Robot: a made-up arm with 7 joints.
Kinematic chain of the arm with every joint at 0, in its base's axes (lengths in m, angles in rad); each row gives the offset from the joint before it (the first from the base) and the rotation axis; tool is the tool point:
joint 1: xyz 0 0 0 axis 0 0.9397 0.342
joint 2: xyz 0 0 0 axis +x
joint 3: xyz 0 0 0 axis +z
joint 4: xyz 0.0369 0 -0.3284 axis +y
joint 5: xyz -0.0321 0 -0.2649 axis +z
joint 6: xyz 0 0 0 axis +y
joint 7: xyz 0 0 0 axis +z
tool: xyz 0 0 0
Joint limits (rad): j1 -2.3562..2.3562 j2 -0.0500..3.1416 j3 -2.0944..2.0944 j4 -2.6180..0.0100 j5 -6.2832..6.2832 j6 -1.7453..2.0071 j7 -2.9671..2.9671
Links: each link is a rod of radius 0.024 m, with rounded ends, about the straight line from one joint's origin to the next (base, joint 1, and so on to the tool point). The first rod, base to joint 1, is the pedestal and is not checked.
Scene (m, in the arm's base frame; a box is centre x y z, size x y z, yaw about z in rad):
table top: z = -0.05
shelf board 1: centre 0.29 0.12 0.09 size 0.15 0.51 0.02 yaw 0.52
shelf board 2: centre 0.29 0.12 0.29 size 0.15 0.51 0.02 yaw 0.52
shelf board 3: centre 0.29 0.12 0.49 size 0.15 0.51 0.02 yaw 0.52
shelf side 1: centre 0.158 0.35 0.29 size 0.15 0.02 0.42 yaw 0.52
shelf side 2: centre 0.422 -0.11 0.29 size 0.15 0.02 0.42 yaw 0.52
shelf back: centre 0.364 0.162 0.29 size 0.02 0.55 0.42 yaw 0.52
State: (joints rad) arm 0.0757 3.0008 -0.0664 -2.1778 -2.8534 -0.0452 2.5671
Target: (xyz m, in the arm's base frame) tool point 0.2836 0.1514 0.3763
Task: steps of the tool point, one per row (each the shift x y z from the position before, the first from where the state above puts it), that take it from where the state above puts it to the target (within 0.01 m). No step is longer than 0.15 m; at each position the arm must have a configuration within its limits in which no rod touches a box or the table.
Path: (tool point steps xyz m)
1: -0.0504 -0.0341 0.0044
2: -0.0541 -0.0257 -0.0044
3: -0.0072 0.0235 0.1004
4: -0.0558 0.0386 0.0966
5: 0.0579 0.0259 0.0116
6: 0.0566 0.0320 -0.0002
7: 0.0522 0.0375 -0.0114

